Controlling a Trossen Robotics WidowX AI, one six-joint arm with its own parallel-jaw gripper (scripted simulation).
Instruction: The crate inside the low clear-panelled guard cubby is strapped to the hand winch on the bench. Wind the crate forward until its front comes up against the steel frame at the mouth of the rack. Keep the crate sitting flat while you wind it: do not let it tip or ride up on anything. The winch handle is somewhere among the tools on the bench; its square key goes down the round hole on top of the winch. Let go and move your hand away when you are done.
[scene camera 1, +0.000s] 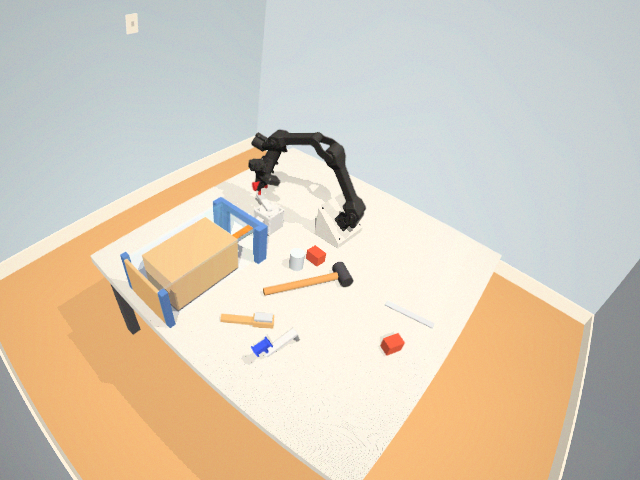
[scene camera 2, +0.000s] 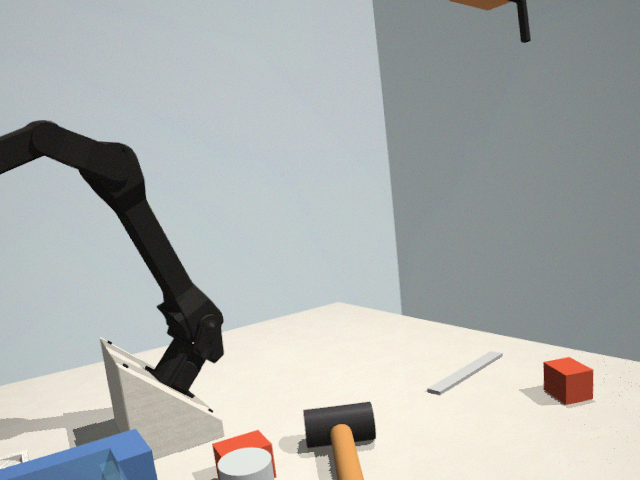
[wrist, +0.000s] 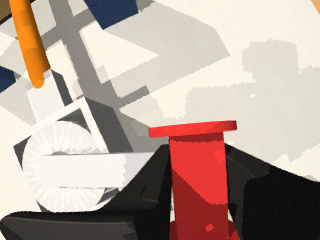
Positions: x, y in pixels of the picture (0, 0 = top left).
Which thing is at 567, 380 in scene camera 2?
A red block.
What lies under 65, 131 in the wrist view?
A winch.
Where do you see a mallet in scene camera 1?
At 341, 273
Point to a flat steel bar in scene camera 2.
At 440, 387
